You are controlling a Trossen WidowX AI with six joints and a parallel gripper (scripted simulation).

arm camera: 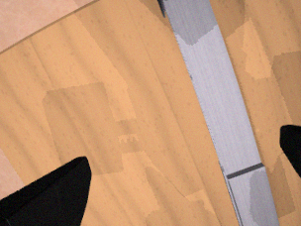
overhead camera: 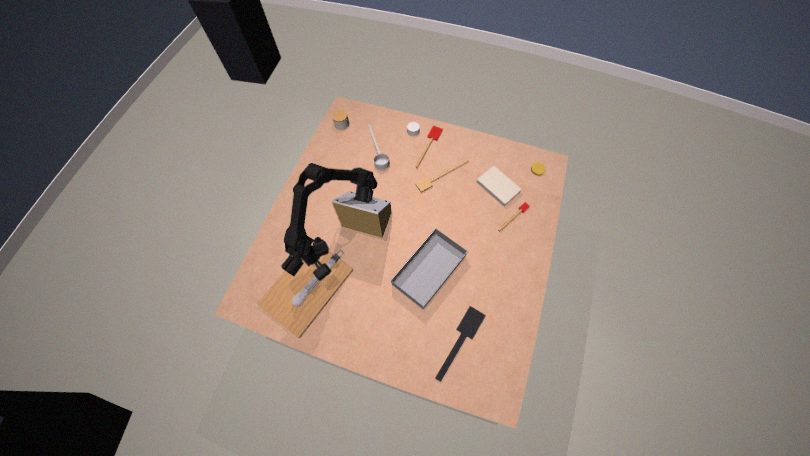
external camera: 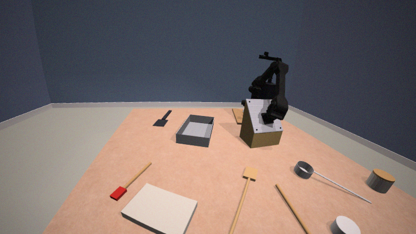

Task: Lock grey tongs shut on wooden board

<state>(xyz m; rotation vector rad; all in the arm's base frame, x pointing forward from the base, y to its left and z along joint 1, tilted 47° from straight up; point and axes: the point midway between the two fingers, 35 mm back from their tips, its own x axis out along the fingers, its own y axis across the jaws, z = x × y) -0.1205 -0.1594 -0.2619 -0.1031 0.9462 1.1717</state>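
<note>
My gripper tip is now 30 mm short of the yellow slider, 10 mm to the right of it and 40 mm above it. Also, from my gripper tip: roasting tin (460 mm ahead, 110 mm to the left, 30 mm below); wooden board (30 mm behind, 90 mm to the right, 50 mm below); black spatula (650 mm ahead, 150 mm to the right, 50 mm below).
</note>
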